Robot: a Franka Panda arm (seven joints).
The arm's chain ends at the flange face. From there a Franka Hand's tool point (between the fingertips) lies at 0.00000 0.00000 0.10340 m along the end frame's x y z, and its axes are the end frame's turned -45 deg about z.
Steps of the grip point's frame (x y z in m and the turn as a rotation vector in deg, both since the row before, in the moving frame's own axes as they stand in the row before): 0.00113 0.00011 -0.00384 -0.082 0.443 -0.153; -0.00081 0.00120 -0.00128 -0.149 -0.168 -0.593; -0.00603 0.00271 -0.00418 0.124 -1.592 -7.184; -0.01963 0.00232 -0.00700 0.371 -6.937 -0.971; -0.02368 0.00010 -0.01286 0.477 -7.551 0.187; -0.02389 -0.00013 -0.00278 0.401 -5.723 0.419
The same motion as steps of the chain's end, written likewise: 0.00021 -0.00026 -0.00384 0.255 0.371 -0.153; 0.00030 0.00102 -0.00128 -0.224 -0.013 -0.593; -0.00028 0.00417 -0.00414 -1.038 -1.213 -7.184; -0.00301 0.00708 -0.00624 -4.643 -5.168 -0.971; -0.00644 0.00783 -0.01196 -5.002 -5.677 0.187; -0.00916 0.01005 -0.00226 -3.763 -4.330 0.419
